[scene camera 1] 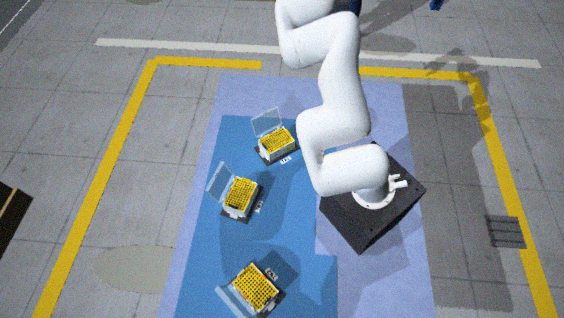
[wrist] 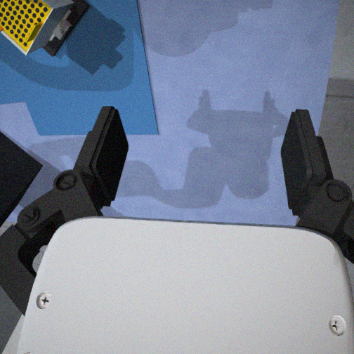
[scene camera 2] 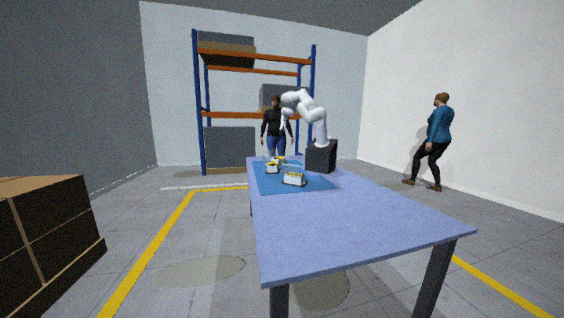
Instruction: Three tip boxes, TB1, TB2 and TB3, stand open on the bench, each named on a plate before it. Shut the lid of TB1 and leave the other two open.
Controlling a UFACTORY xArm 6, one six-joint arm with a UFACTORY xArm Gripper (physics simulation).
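Seen in the pictures: gripper, fingertip midpoint: (scene camera 2: pixel 280 135); arm's base, link origin: (scene camera 2: pixel 322 144).
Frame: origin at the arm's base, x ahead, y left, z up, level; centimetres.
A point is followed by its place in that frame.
Three tip boxes with yellow racks stand on the blue mat: a far one (scene camera 1: pixel 276 141) (scene camera 2: pixel 281 159) (wrist: pixel 19 21), a middle one (scene camera 1: pixel 240 195) (scene camera 2: pixel 272 168) and a near one (scene camera 1: pixel 256 286) (scene camera 2: pixel 294 178). In scene camera 1 their clear lids (scene camera 1: pixel 267 122) {z -13.2, x 30.2, y -38.0 cm} (scene camera 1: pixel 220 182) {z -13.0, x 48.1, y -12.7 cm} (scene camera 1: pixel 235 301) {z -13.8, x 42.9, y 26.0 cm} stand open. The name plates (scene camera 1: pixel 285 160) {z -22.5, x 24.2, y -25.5 cm} (scene camera 1: pixel 259 206) {z -22.5, x 35.3, y -6.6 cm} (scene camera 1: pixel 271 274) {z -22.5, x 32.4, y 17.6 cm} are too blurred to read surely. My gripper (wrist: pixel 202 126) is wide open and empty, high above the table, off to the side of the box at the upper left of the wrist view. Its fingers do not show clearly in the scene views.
The blue mat (scene camera 1: pixel 295 220) {z -22.7, x 22.7, y -0.2 cm} (scene camera 2: pixel 265 187) {z -22.7, x 57.9, y 22.5 cm} (wrist: pixel 120 107) lies on the lilac table (scene camera 1: pixel 370 290) {z -23.0, x 1.1, y 25.0 cm} (scene camera 2: pixel 350 230) {z -23.0, x 40.9, y 74.4 cm} (wrist: pixel 240 65). The arm's black base block (scene camera 1: pixel 360 240) {z -12.0, x 3.9, y 11.9 cm} (scene camera 2: pixel 320 157) {z -9.9, x 6.5, y 7.6 cm} (wrist: pixel 12 175) stands beside it. Two people (scene camera 2: pixel 274 122) (scene camera 2: pixel 440 125) stand beyond the table.
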